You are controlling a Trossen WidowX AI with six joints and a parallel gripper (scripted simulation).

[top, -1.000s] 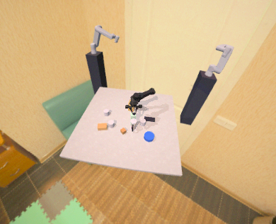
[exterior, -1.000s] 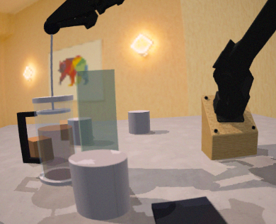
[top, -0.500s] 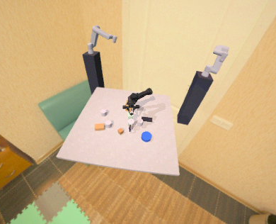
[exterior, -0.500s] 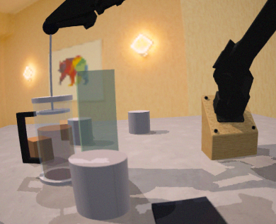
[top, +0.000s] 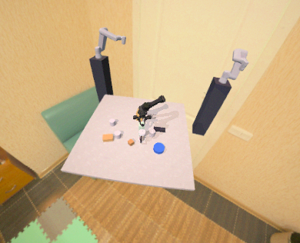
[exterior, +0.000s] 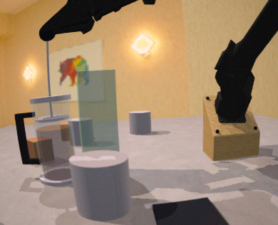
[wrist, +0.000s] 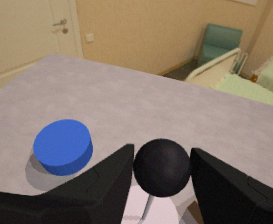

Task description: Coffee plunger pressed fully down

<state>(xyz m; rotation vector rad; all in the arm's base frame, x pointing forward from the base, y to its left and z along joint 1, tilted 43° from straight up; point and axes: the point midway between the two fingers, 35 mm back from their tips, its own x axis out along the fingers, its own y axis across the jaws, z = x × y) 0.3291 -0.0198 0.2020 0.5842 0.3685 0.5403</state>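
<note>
The coffee press lies 10 mm ahead of my gripper tip and 130 mm below it. The rest, counted from my gripper tip: flat plate (220 mm behind, 170 mm to the left, 250 mm below); blue disc (70 mm ahead, 210 mm to the left, 240 mm below).
</note>
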